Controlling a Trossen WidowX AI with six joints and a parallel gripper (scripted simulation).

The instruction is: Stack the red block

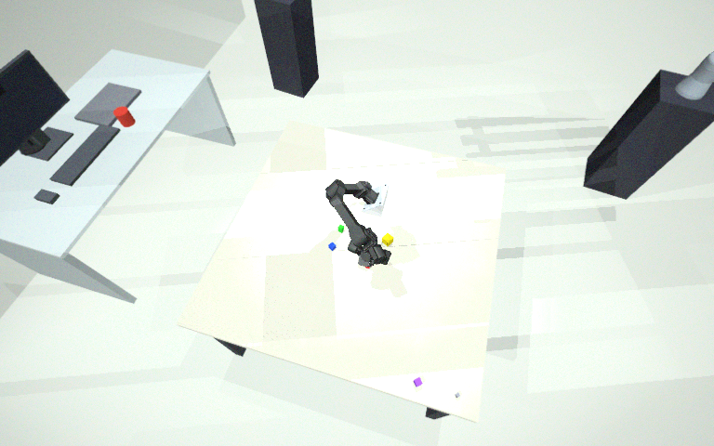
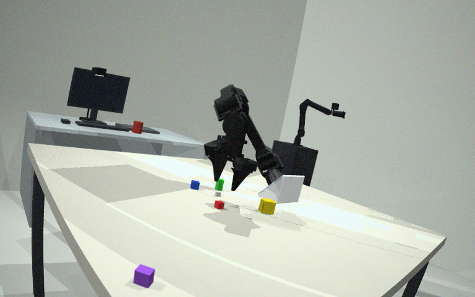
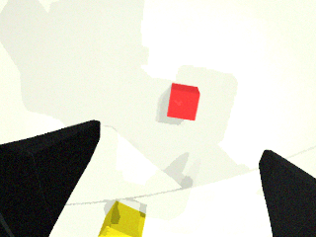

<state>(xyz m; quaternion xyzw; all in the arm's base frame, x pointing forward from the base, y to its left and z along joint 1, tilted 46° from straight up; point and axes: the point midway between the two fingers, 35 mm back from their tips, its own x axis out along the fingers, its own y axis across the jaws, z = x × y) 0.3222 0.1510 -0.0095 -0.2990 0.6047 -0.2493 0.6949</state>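
Now: gripper tip 6 cm above the red block. From my gripper tip the other things lie so: yellow block 16 cm behind, 5 cm below, 4 cm to the left; purple block 39 cm ahead, 38 cm to the left, 6 cm below; blue block 20 cm to the right, 6 cm below, 2 cm behind.
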